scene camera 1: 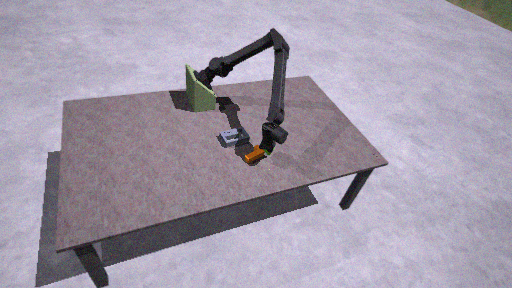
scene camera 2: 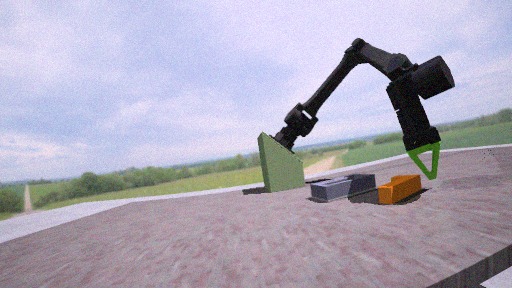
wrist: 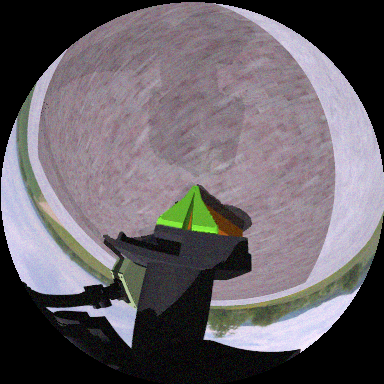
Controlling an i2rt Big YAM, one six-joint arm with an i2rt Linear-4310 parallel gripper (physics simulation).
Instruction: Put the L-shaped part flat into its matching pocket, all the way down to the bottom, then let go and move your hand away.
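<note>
The orange L-shaped part lies on the table, beside the grey pocket block. In the wrist view most of it is hidden behind the fingers. The grey block with the pocket sits on the table between the part and the arm's base. The inside of its pocket shows poorly. My gripper has green fingers and is shut, with nothing between them. It points down at the far side of the orange part from the block, its tips close to the table and apart from the part.
The pale green wedge-shaped mount of the arm stands at the back of the table. The arm arches above the grey block. The table's front edge lies some way in front of the orange part.
</note>
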